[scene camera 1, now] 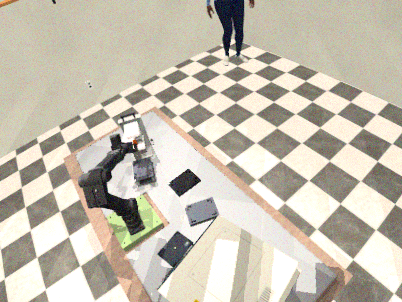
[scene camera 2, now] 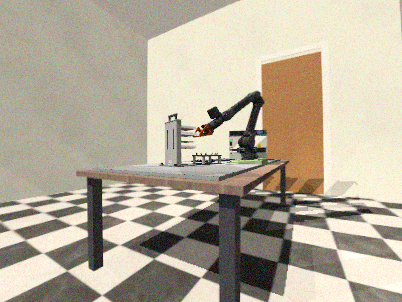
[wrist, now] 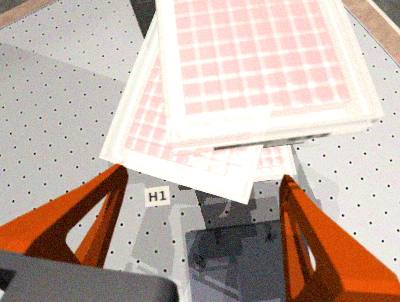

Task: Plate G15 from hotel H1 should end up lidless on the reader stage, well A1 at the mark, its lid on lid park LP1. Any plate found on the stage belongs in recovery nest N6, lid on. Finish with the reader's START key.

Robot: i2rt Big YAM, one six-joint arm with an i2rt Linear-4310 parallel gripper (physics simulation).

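Frame: origin at the arm's base, x left, y back, z up, level; millimetres.
Seen in the pictures: gripper, fingertip midpoint: (scene camera 1: 129,144) (scene camera 2: 196,136) (wrist: 201,175); arm's base at its link origin: (scene camera 1: 134,223) (scene camera 2: 249,159).
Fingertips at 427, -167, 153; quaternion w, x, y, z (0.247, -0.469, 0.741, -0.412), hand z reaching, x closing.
Offsets run from my fingertips to a thing's top centre, as dx, dy, dz. "spot": to the spot under its first point.
My gripper (scene camera 1: 136,144) (scene camera 2: 198,132) (wrist: 201,175) is open and empty, its orange fingers wide apart in front of the plates in hotel H1. Hotel H1 (scene camera 2: 172,143) is a tall grey tower with a top handle. Its plates stick out at several levels. In the wrist view the top plate @(spot: +25, -38, +59) (wrist: 260,60) has pink wells and hangs over a second plate @(+51, -21, +40) (wrist: 145,120) turned askew, with part of a lower plate @(+55, -48, -56) (wrist: 272,157) below. No plate label is readable. The beige reader @(-979, -85, +118) (scene camera 1: 225,255) (scene camera 2: 262,141) stands at the other end of the table; a dark flat stage @(-700, +31, -70) (scene camera 1: 175,248) lies beside it.
A dark nest with short posts @(-120, -5, -100) (scene camera 1: 145,170) (scene camera 2: 206,159) (wrist: 240,265) stands between hotel and arm base. A black pad @(spot: -330, -191, -167) (scene camera 1: 185,182) and a grey pad @(spot: -555, -181, -164) (scene camera 1: 202,211) lie mid-table. The arm stands on a green base (scene camera 1: 119,238). A person (scene camera 1: 233,22) stands beyond the table.
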